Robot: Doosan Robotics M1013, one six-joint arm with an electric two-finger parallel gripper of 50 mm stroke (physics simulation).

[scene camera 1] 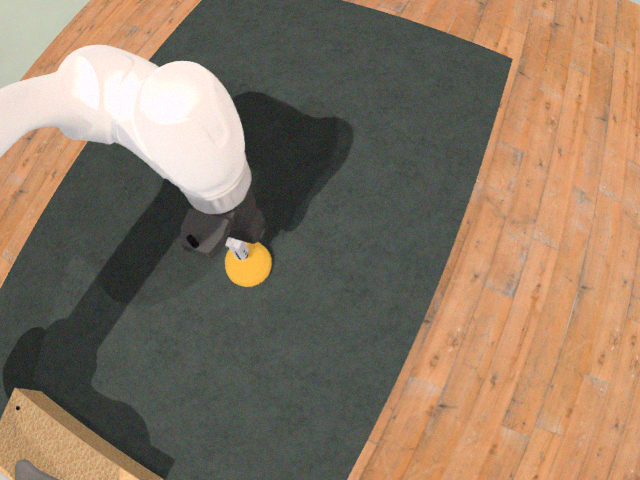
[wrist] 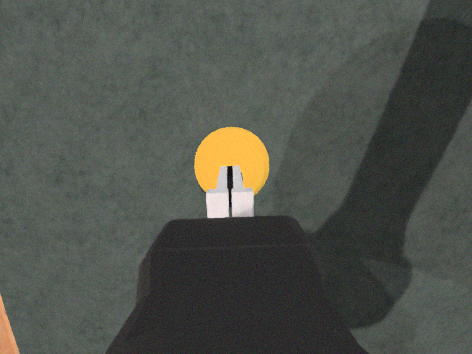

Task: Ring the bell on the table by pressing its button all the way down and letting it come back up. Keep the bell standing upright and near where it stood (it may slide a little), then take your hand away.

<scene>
gripper: scene camera 1; wrist
yellow bell: scene camera 1; wrist
same spot on yellow bell: (scene camera 1: pixel 257 266) = (wrist: pixel 205 165)
same spot on gripper: (scene camera 1: pixel 239 248) = (wrist: pixel 206 193)
</scene>
